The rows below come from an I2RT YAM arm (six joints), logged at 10 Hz.
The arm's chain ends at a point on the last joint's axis. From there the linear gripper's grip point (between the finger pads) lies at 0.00 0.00 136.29 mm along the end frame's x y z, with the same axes.
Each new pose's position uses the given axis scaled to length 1; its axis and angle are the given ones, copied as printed.
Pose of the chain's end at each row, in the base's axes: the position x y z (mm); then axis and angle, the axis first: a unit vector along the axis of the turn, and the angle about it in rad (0 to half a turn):
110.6, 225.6, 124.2, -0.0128, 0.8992, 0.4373, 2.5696
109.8, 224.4, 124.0, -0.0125, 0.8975, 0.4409, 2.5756
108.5, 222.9, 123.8, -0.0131, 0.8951, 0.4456, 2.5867
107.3, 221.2, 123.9, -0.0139, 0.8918, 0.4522, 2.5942
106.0, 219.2, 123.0, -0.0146, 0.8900, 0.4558, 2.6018
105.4, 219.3, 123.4, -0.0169, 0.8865, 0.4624, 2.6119
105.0, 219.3, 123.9, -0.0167, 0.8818, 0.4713, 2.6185
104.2, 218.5, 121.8, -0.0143, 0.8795, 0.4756, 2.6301
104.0, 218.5, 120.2, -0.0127, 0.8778, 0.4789, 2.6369
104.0, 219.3, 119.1, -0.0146, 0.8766, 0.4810, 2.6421
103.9, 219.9, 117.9, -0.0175, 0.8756, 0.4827, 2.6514
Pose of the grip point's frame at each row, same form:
175.5, 325.2, 57.6, -0.0128, 0.8992, 0.4373, 2.5696
174.0, 324.8, 57.8, -0.0125, 0.8975, 0.4409, 2.5756
171.3, 324.4, 58.0, -0.0131, 0.8951, 0.4456, 2.5867
169.0, 324.1, 59.2, -0.0139, 0.8918, 0.4522, 2.5942
166.7, 322.9, 58.7, -0.0146, 0.8900, 0.4558, 2.6018
164.5, 324.5, 60.1, -0.0169, 0.8865, 0.4624, 2.6119
163.0, 326.1, 62.3, -0.0167, 0.8818, 0.4713, 2.6185
161.1, 326.2, 60.7, -0.0143, 0.8795, 0.4756, 2.6301
160.3, 326.8, 59.5, -0.0127, 0.8778, 0.4789, 2.6369
159.4, 328.2, 58.7, -0.0146, 0.8766, 0.4810, 2.6421
157.9, 329.4, 57.4, -0.0175, 0.8756, 0.4827, 2.6514

